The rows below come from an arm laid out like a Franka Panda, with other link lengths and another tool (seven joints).
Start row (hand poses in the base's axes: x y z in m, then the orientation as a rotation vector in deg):
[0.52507 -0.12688 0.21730 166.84 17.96 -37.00]
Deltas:
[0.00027 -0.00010 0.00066 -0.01 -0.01 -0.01]
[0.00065 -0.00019 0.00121 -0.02 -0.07 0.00]
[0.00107 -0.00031 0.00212 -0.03 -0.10 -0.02]
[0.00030 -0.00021 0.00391 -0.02 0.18 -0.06]
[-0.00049 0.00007 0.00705 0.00 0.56 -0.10]
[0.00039 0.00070 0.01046 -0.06 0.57 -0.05]
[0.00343 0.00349 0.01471 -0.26 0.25 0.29]
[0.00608 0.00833 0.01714 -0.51 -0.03 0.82]
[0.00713 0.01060 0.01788 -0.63 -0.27 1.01]
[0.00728 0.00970 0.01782 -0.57 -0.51 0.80]
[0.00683 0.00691 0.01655 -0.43 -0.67 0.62]
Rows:
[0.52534 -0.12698 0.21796 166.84 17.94 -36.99]
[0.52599 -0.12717 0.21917 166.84 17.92 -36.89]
[0.52706 -0.12748 0.22129 166.84 17.87 -36.74]
[0.52736 -0.12769 0.22520 166.80 17.80 -37.01]
[0.52687 -0.12762 0.23225 166.70 17.72 -37.85]
[0.52726 -0.12692 0.24271 166.52 17.69 -38.70]
[0.53069 -0.12343 0.25742 166.11 18.02 -39.01]
[0.53677 -0.11510 0.27456 165.34 18.96 -38.82]
[0.54390 -0.10450 0.29244 164.44 20.08 -38.24]
[0.55118 -0.09480 0.31026 163.73 20.89 -37.35]
[0.55801 -0.08789 0.32681 163.24 21.47 -36.27]

